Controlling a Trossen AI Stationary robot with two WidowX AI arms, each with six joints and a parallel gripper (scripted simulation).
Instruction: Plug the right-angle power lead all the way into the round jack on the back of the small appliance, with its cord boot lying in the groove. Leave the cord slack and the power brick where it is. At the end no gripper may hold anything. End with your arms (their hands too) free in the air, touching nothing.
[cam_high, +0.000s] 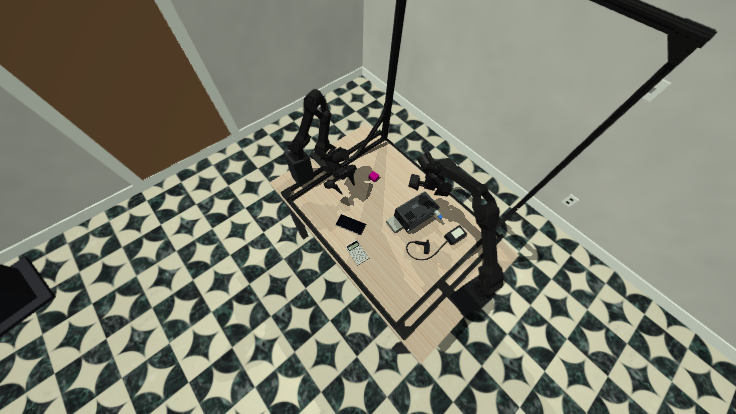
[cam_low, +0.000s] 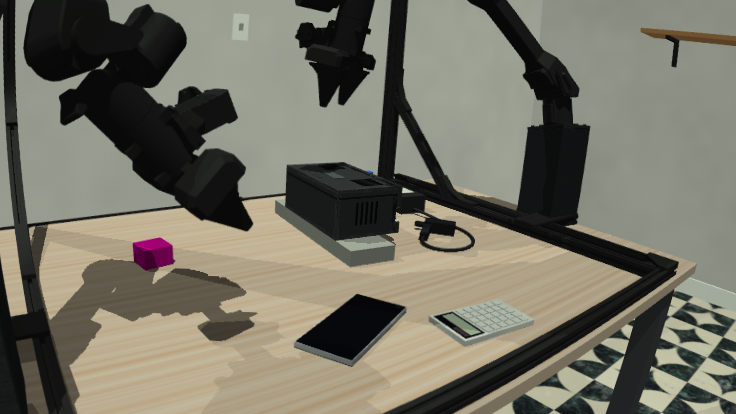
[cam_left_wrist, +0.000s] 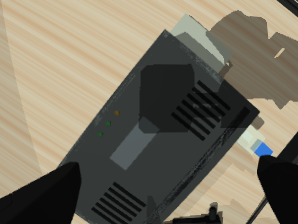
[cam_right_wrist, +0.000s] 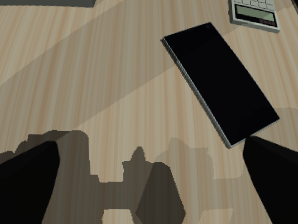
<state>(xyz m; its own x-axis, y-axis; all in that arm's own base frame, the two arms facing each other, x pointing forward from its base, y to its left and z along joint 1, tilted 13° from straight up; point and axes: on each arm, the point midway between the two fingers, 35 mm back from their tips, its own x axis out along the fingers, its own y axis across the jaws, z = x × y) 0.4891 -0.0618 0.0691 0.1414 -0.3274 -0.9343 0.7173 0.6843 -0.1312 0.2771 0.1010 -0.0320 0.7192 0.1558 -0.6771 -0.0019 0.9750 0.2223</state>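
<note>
Right now the black right-angle power lead is 140 mm ahead of my left hand, 140 mm to the left of it and 250 mm below it. From my left hand the other things lie so: grey base (20 mm ahead, 20 mm to the right, 240 mm below); then cube (30 mm behind, 340 mm to the right, 240 mm below); then white calculator (390 mm ahead, 110 mm to the right, 250 mm below).
</note>
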